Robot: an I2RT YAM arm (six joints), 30 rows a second.
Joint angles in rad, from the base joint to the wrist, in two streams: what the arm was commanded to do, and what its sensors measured. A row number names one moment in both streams.
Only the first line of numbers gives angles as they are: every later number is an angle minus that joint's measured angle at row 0.
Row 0, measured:
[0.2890 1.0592 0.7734 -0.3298 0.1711 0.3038]
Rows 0 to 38, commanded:
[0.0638 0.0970 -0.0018 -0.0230 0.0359 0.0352]
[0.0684 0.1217 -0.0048 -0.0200 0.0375 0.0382]
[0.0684 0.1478 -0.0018 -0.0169 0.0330 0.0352]
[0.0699 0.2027 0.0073 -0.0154 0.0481 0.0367]
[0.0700 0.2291 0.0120 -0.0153 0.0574 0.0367]
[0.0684 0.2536 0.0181 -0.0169 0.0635 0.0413]
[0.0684 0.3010 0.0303 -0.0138 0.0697 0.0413]
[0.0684 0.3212 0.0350 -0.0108 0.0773 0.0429]
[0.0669 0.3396 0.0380 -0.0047 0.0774 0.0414]
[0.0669 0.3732 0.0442 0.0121 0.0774 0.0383]
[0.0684 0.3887 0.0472 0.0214 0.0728 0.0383]
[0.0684 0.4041 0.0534 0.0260 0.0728 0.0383]
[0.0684 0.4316 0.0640 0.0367 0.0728 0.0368]
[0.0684 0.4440 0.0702 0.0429 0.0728 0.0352]
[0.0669 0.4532 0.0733 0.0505 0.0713 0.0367]
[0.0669 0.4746 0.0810 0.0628 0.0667 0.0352]
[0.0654 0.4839 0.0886 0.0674 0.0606 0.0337]
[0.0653 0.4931 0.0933 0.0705 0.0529 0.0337]
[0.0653 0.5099 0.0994 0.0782 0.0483 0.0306]
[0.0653 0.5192 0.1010 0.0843 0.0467 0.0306]
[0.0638 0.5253 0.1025 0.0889 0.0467 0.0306]
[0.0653 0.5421 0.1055 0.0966 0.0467 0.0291]
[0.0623 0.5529 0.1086 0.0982 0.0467 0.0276]
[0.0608 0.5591 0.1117 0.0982 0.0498 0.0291]
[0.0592 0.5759 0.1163 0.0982 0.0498 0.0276]
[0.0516 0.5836 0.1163 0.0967 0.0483 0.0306]
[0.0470 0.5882 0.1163 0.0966 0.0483 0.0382]
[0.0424 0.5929 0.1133 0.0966 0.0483 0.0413]
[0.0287 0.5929 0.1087 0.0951 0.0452 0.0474]
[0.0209 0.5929 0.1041 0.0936 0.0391 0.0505]
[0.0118 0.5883 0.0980 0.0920 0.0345 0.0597]
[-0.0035 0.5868 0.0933 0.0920 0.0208 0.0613]
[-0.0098 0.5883 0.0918 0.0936 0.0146 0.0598]
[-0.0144 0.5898 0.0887 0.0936 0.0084 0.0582]
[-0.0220 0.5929 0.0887 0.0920 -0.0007 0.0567]
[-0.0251 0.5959 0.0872 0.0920 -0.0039 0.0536]
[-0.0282 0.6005 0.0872 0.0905 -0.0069 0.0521]
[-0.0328 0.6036 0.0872 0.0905 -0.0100 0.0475]
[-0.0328 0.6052 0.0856 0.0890 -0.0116 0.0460]
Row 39, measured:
[-0.0203 0.5745 0.0931 0.0923 0.0099 0.0420]
